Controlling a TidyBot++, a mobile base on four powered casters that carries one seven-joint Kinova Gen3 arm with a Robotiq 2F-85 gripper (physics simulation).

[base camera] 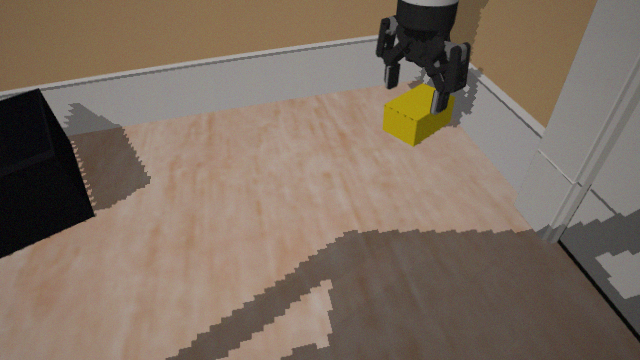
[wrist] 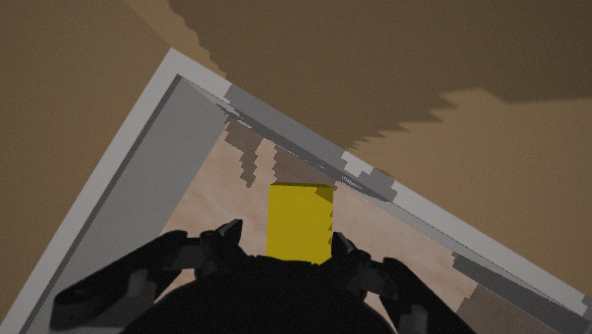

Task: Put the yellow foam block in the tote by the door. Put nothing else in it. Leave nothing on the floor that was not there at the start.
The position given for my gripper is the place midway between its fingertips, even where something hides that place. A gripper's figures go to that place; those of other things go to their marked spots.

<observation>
My gripper (base camera: 412,99) is 0.60 m from the lens. A yellow foam block (base camera: 407,117) is 0.56 m from the lens. A black tote (base camera: 50,196): 0.54 m from the lens. A grey door (base camera: 574,192): 0.45 m from the lens. The marked spots on the grey door and the yellow foam block are 0.23 m apart.
</observation>
